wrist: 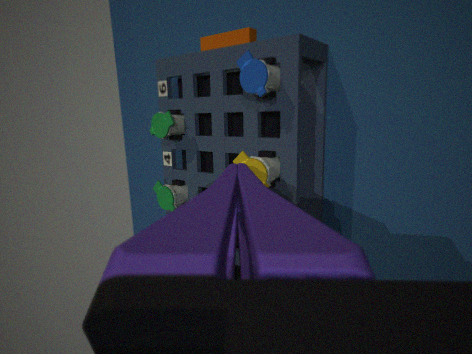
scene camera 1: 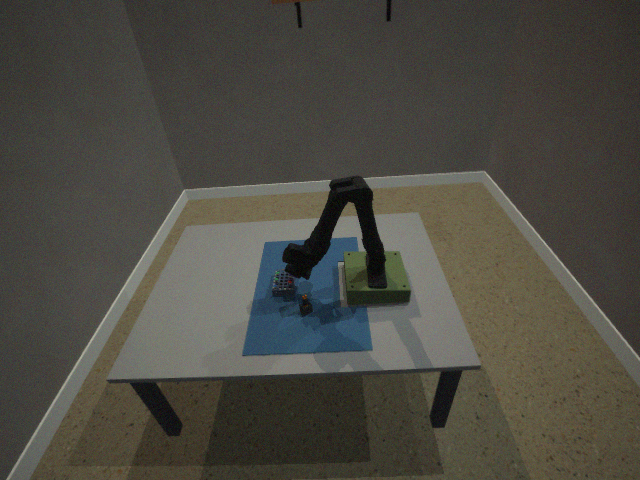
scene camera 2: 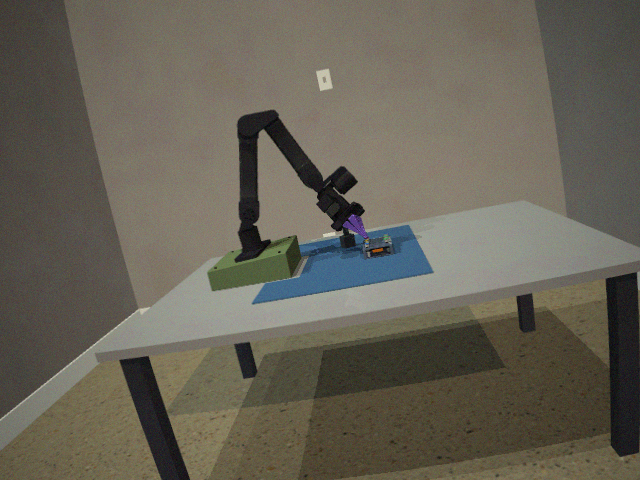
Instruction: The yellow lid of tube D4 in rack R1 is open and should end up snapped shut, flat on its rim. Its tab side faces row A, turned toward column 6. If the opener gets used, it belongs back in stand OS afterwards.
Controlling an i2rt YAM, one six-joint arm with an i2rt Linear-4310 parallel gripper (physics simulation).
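Observation:
Rack R1 is a grey block with square holes and capped tubes. In the wrist view, the yellow lid covers the mouth of the D4 tube, its tab toward the upper left, on the row A and column 6 side. It looks flat or nearly so; whether it is snapped cannot be told. My gripper is shut and empty, its purple fingertips at the lid's near left edge, hiding part of it; contact is unclear. Stand OS is a dark block, with an orange-topped piece in it.
In the wrist view, a blue lid and green lids sit on other tubes. An orange block is at the rack's far side. The rack and stand are on the blue mat. The green arm base stands beside it.

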